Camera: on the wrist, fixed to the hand. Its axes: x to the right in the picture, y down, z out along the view.
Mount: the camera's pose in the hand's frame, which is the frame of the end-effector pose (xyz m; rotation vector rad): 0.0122 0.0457 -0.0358 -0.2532 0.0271 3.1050
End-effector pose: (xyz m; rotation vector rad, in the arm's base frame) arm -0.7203 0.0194 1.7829 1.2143 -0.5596 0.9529
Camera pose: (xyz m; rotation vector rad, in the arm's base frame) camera -0.7571 0.0596 1.8063 0.7718 1.4668 -1.7184
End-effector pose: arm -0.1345 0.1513 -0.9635 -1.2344 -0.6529 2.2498
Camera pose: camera -0.1179 0.1300 -1.0163 0.5708 -0.8051 -0.4859
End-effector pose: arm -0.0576 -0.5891 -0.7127 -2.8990 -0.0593 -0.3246
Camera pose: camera -0.0504 -0.6415 -0.6858 -0.1268 3.0605 0.3069
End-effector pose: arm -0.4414 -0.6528 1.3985 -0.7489 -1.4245 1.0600
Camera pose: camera -0.4139 -0.6174 1.3596 1.6208 -0.6841 -1.2841
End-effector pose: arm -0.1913 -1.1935 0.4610 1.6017 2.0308 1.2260
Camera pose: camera -0.1892 -1.1972 0.5202 -1.7665 1.4703 -0.5260
